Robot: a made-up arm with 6 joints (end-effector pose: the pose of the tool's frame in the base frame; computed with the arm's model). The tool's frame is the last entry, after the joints.
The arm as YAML. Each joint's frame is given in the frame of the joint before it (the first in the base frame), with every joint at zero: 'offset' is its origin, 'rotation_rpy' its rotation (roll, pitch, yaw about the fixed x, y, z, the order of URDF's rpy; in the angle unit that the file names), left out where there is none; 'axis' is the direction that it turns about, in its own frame. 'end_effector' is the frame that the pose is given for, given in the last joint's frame.
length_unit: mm
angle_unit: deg
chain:
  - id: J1
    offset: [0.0, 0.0, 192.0]
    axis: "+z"
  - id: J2
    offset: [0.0, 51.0, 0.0]
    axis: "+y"
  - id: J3
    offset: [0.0, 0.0, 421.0]
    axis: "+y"
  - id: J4
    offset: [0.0, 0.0, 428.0]
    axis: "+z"
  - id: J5
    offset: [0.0, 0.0, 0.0]
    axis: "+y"
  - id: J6
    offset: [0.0, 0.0, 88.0]
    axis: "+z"
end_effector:
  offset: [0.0, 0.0, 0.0]
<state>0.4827 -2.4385 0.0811 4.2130 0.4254 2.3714</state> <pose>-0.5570 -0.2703 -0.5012 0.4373 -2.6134 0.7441</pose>
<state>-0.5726 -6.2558 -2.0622 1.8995 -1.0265 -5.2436</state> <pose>-0.3664 0.2121 0.4226 1.9956 0.3435 -2.0148</pose>
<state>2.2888 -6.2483 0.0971 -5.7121 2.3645 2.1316</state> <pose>-0.1387 0.0305 0.9680 0.8677 -2.3783 -0.4564</pose>
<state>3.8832 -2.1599 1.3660 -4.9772 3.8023 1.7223</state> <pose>0.4532 0.4166 0.1994 -2.7232 -0.0810 1.1889</pose>
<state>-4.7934 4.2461 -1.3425 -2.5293 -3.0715 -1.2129</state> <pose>-0.0787 -0.2953 -0.3291 -0.0204 -0.4219 2.7732</pose>
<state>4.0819 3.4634 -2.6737 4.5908 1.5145 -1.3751</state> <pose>-0.1276 -0.1134 0.1050 -1.0659 -0.9823 0.2458</pose>
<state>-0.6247 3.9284 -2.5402 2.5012 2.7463 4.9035</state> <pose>0.0725 0.0356 -0.0156 -1.5587 0.0892 1.2448</pose>
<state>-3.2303 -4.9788 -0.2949 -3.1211 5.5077 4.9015</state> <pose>-0.8557 0.0236 0.5120 1.1459 -1.5232 -1.0118</pose>
